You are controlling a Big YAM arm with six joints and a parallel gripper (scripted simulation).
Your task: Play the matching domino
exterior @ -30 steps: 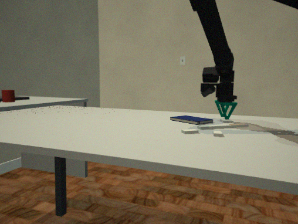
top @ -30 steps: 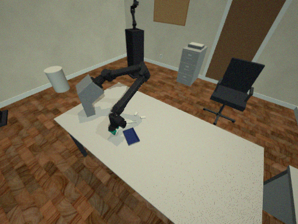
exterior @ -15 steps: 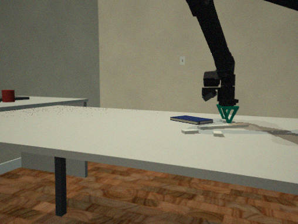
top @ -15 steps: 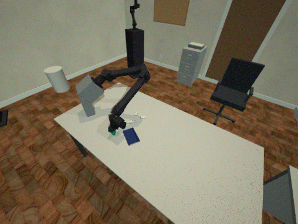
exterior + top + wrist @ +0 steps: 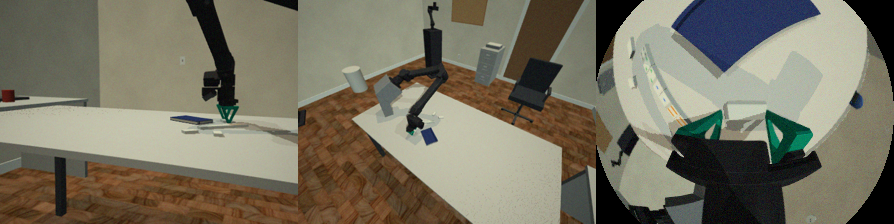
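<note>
Right now my hand is 1 cm short of the white domino. Round my hand: book (12 cm ahead, 9 cm to the left).
</note>
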